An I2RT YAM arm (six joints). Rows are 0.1 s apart.
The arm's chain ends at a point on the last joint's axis. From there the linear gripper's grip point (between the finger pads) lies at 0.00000 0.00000 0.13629 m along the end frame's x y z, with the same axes.
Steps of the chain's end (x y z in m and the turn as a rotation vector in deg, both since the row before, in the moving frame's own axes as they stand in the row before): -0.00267 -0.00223 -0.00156 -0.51 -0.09 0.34; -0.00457 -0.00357 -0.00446 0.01 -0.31 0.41; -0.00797 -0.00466 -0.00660 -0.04 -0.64 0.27; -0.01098 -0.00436 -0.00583 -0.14 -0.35 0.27; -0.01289 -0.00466 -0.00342 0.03 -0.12 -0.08; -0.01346 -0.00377 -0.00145 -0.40 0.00 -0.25; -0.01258 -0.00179 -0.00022 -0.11 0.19 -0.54; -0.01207 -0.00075 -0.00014 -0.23 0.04 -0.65; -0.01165 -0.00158 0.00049 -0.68 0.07 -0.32; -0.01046 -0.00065 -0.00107 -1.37 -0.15 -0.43
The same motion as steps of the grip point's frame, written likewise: -0.00289 -0.00102 -0.00157 -0.51 -0.09 0.34; -0.00531 -0.00360 -0.00446 0.01 -0.31 0.41; -0.00949 -0.00457 -0.00661 -0.04 -0.64 0.27; -0.01181 -0.00403 -0.00583 -0.14 -0.35 0.27; -0.01318 -0.00473 -0.00342 0.03 -0.12 -0.08; -0.01346 -0.00282 -0.00145 -0.40 0.00 -0.25; -0.01213 -0.00153 -0.00022 -0.11 0.19 -0.54; -0.01197 -0.00020 -0.00014 -0.23 0.04 -0.65; -0.01148 0.00004 0.00048 -0.68 0.07 -0.32; -0.01080 0.00261 -0.00111 -1.37 -0.15 -0.43
